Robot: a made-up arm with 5 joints.
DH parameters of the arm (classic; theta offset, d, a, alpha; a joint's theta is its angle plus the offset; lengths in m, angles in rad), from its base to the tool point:
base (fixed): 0 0 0.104 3.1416
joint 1: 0 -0.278 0.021 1.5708
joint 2: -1.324 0 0.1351 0
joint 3: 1.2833 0 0.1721 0
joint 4: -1.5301 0.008 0 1.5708
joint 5: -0.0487 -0.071 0 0
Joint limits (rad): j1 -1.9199..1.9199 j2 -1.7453..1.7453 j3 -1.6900..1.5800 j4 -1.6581..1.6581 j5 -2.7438..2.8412
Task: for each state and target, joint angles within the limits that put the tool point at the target. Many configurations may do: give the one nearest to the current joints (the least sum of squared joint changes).
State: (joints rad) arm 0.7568 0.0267 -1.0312 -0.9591 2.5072
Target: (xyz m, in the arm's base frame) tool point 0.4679 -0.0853 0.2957
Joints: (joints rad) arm 0.2516 0.9271 -0.5344 -0.7494 2.5072
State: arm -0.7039 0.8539 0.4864 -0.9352 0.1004
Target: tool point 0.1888 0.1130 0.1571
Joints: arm -0.8704 0.5613 1.2394 -1.1104 0.1004
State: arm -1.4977 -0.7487 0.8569 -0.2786 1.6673
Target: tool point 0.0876 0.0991 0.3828
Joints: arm -1.6551 -1.6876 1.5443 -0.7610 1.6673
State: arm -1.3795 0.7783 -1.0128 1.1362 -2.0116
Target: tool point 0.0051 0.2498 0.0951
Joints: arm -1.9180 1.3776 -0.6588 1.1579 -2.0116
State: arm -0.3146 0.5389 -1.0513 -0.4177 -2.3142
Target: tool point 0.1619 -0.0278 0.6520
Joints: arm 0.5724 -0.0749 -1.3048 -0.2779 -2.3142
